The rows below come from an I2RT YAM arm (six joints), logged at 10 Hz.
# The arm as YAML. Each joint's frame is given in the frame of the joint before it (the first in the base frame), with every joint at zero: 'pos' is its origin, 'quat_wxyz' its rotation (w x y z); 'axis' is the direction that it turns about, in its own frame. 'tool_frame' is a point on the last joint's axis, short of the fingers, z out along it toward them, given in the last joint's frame.
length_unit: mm
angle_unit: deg
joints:
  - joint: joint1
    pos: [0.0, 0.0, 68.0]
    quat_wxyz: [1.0, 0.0, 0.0, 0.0]
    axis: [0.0, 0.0, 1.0]
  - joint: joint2
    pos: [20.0, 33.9, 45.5]
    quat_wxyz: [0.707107, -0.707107, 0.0, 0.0]
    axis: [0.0, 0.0, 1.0]
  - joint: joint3
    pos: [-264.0, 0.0, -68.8]
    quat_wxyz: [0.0, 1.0, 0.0, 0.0]
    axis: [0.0, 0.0, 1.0]
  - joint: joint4
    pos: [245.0, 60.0, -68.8]
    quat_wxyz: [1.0, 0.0, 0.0, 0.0]
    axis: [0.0, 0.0, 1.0]
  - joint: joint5
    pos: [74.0, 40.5, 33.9]
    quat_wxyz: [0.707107, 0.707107, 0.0, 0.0]
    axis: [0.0, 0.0, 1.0]
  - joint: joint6
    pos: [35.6, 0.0, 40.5]
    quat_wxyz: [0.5, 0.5, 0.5, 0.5]
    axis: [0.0, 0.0, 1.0]
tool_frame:
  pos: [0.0, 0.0, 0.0]
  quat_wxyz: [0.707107, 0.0, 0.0, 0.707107]
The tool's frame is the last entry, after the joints.
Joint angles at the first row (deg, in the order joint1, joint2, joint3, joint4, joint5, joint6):
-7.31, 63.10, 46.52, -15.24, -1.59, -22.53
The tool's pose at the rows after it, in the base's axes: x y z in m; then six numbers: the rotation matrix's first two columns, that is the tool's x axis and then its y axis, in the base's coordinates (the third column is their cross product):
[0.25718 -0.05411 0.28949 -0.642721 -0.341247 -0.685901 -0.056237 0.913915 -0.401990]
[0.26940 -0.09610 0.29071 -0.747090 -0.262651 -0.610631 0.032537 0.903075 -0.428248]
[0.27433 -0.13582 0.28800 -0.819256 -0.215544 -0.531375 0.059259 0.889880 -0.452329]
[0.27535 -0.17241 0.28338 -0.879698 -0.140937 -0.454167 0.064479 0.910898 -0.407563]
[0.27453 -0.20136 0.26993 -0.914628 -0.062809 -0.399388 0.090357 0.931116 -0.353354]
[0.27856 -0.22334 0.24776 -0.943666 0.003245 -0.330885 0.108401 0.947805 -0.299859]
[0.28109 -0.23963 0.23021 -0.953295 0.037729 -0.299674 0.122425 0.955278 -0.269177]
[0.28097 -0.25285 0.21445 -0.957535 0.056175 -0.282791 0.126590 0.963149 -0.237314]
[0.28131 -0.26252 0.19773 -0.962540 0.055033 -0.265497 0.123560 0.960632 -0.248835]
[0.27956 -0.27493 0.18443 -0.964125 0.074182 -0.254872 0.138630 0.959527 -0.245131]
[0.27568 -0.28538 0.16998 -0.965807 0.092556 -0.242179 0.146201 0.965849 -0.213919]
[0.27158 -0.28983 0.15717 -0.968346 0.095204 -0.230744 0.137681 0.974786 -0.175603]
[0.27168 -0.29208 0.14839 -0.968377 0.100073 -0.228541 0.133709 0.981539 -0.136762]
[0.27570 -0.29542 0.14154 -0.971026 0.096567 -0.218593 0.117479 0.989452 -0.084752]
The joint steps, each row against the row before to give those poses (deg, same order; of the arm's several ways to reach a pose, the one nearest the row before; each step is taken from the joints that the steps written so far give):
-4.07, 5.49, 7.58, -7.70, 5.30, -5.01
-7.49, 6.62, 6.27, -4.29, 2.42, -2.00
-6.69, 5.68, 5.10, -3.50, 0.57, -3.95
-5.96, 6.14, 6.27, -6.64, -1.87, -2.11
-4.38, 5.25, 3.47, -3.50, -1.39, -0.43
-2.50, 5.96, 2.70, -2.46, -0.25, 0.26
-1.79, 4.13, 1.40, 0.01, -0.56, -0.18
-1.67, 3.16, 0.67, 0.50, -1.31, -0.73
-0.97, 2.40, -0.69, 2.71, 0.72, -1.23
-1.50, 2.54, 0.40, 1.50, 0.03, -0.49
-1.59, 2.53, 0.38, 0.37, -1.23, -0.61
-1.02, 1.70, -0.35, 0.05, -1.66, -0.97
-0.36, 1.58, 0.40, -0.41, -1.72, -0.14
-0.08, 2.45, 2.31, -2.33, -2.05, -0.52

